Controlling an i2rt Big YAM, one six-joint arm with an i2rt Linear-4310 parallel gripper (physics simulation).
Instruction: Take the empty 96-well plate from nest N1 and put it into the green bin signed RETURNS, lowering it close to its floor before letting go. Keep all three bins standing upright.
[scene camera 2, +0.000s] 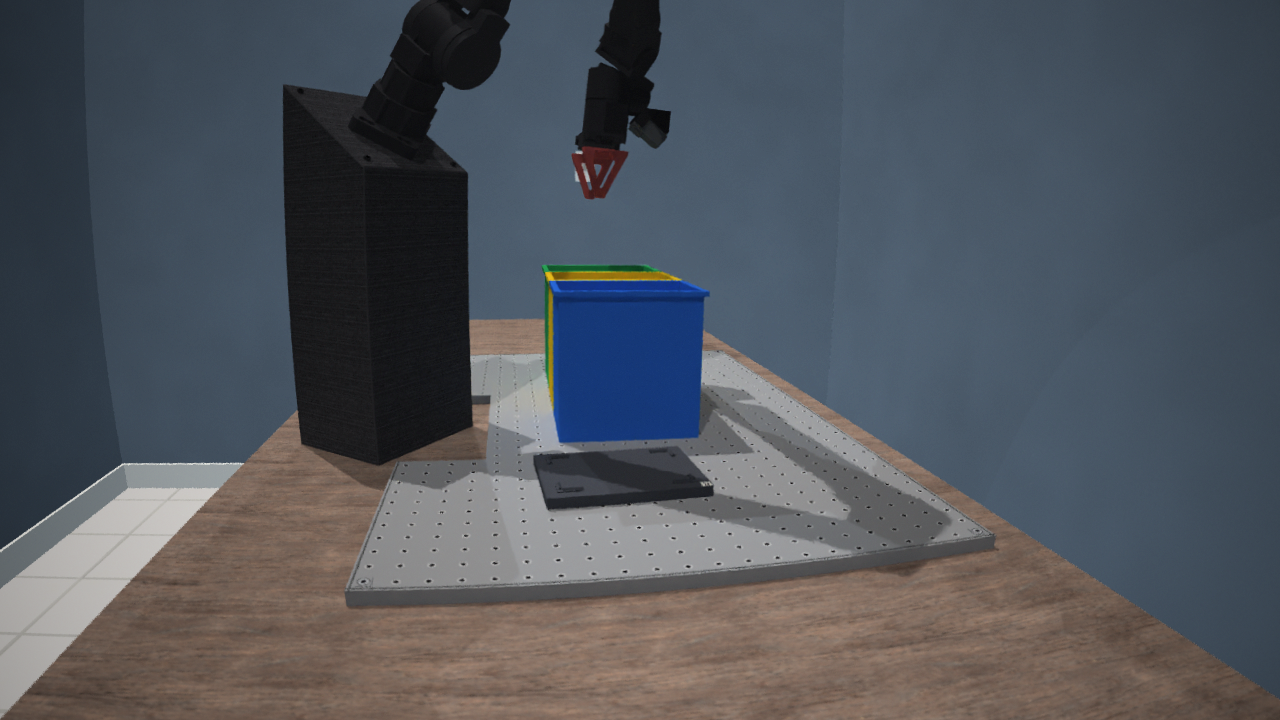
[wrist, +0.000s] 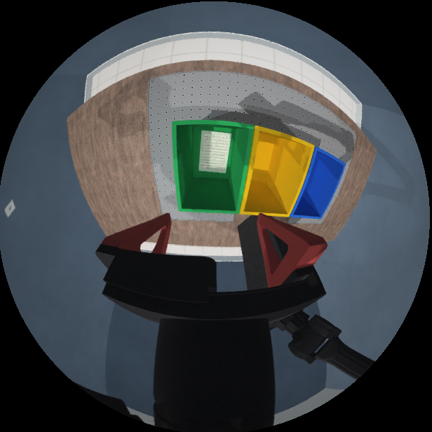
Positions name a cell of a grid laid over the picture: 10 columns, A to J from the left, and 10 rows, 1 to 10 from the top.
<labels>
My gripper shows in scene camera 2 (E3) and in the wrist view (E6). A blue bin shows in scene camera 2 (E5) and in the wrist view (H4). A white 96-well plate shows in the wrist view (E4); in scene camera 2 it is hidden by the blue bin. A green bin shows in scene camera 2 (E4) and in the wrist view (E5). A yellow bin shows in scene camera 2 (E4) and in the wrist view (G4).
</labels>
